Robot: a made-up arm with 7 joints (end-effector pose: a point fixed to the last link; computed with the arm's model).
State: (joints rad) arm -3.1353 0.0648 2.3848 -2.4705 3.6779 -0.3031 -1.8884
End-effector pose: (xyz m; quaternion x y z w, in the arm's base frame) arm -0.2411 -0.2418 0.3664 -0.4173 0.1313 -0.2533 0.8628
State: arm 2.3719 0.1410 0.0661 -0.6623 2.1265 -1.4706 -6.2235
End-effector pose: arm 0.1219 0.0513 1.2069 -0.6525 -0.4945 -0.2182 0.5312
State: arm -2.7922 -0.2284 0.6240 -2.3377 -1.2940 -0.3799 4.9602
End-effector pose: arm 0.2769 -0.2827 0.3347 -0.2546 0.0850 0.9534 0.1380
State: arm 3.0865 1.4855 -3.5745 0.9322 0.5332 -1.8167 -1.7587
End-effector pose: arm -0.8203 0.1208 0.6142 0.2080 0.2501 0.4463 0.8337
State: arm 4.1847 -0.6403 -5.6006 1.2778 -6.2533 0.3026 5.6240
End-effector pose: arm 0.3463 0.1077 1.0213 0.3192 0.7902 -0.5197 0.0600
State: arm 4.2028 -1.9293 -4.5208 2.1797 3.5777 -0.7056 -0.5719
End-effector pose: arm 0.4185 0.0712 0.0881 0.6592 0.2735 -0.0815 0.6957
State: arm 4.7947 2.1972 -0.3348 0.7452 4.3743 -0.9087 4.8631
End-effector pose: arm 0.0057 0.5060 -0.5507 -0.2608 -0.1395 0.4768 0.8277
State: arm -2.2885 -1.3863 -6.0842 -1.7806 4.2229 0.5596 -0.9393
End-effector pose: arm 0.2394 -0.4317 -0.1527 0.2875 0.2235 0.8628 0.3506
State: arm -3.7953 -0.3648 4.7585 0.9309 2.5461 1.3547 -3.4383
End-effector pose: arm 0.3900 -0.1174 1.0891 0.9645 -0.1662 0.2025 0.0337
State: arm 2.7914 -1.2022 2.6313 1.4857 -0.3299 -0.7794 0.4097
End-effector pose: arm 0.6170 0.4733 0.0546 0.5224 0.2001 -0.8235 0.0943
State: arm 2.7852 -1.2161 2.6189 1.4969 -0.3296 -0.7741 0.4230
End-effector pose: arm 0.6032 0.4800 0.0438 0.5096 0.2031 -0.8296 0.1046
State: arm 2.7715 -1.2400 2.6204 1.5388 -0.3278 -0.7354 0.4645
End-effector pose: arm 0.5715 0.4812 0.0146 0.4708 0.1970 -0.8475 0.1460
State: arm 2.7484 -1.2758 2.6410 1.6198 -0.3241 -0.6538 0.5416
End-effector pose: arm 0.5152 0.4704 -0.0335 0.3952 0.1811 -0.8717 0.2262
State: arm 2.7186 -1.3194 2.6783 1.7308 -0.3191 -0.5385 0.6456
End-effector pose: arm 0.4392 0.4417 -0.0867 0.2849 0.1613 -0.8848 0.3316
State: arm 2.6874 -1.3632 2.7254 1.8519 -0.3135 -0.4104 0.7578
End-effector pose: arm 0.3584 0.3965 -0.1277 0.1567 0.1453 -0.8745 0.4353
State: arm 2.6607 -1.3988 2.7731 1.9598 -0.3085 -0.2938 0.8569
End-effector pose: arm 0.2912 0.3464 -0.1483 0.0379 0.1366 -0.8463 0.5134
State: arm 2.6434 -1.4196 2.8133 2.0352 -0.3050 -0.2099 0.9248
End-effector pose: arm 0.2499 0.3063 -0.1534 -0.0461 0.1322 -0.8184 0.5574
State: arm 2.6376 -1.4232 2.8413 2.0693 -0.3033 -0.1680 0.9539
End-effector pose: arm 0.2367 0.2845 -0.1524 -0.0837 0.1272 -0.8055 0.5727
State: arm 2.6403 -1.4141 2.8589 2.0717 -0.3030 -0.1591 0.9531
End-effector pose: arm 0.2434 0.2778 -0.1507 -0.0853 0.1199 -0.8077 0.5710
